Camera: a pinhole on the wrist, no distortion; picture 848 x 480 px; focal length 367.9 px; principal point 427.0 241.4 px. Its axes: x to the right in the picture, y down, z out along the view. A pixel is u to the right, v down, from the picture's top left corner.
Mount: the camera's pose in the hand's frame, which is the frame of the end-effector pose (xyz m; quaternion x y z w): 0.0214 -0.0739 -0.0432 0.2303 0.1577 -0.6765 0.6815
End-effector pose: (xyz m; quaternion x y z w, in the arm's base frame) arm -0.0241 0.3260 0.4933 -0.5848 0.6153 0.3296 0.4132
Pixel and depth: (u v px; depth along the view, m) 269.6 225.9 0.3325
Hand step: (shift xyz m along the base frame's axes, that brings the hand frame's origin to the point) 0.1646 0.2771 -0.1008
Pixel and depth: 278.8 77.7 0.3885
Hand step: 0.1791 0.3835 0.0298
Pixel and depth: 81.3 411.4 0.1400
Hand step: 0.0573 0.1001 -0.1241
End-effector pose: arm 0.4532 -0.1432 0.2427 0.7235 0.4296 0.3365 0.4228
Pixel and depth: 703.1 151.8 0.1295
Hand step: -0.0732 0.0402 -0.2091
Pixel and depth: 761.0 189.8 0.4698
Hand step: -0.1564 0.0795 -0.6749
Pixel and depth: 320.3 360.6 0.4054
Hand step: 0.2978 0.0299 -0.3139
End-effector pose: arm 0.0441 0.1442 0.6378 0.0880 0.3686 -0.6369 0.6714
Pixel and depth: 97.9 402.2 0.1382
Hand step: 0.0105 -0.1429 0.0795
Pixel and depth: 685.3 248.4 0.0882
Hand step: -0.1610 -0.0425 0.0498
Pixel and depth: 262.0 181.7 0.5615
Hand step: 0.0814 -0.2478 0.5295
